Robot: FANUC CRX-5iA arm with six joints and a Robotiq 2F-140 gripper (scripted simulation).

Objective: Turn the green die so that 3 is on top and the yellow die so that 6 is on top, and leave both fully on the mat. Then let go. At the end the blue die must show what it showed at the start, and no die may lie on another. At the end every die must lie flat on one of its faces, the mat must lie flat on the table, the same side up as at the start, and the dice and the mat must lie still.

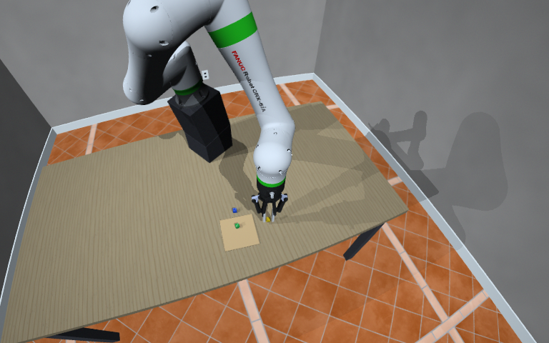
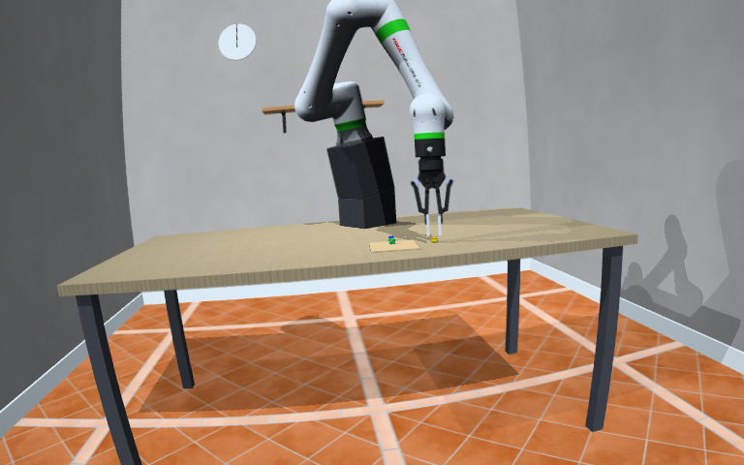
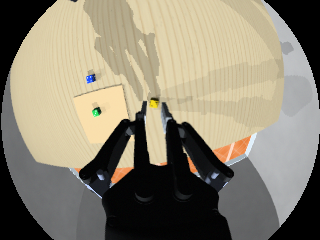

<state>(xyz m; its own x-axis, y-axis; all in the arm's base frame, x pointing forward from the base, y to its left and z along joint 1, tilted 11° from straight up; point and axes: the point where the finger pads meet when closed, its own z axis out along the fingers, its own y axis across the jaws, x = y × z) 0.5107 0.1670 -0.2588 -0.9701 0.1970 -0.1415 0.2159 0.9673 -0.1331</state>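
The yellow die lies 10 mm behind my hand and 50 mm below it. The rest, counted from my hand: tan mat (20 mm ahead, 130 mm to the right, 50 mm below); then blue die (90 mm behind, 120 mm to the right, 50 mm below); then green die (10 mm behind, 130 mm to the right, 40 mm below).
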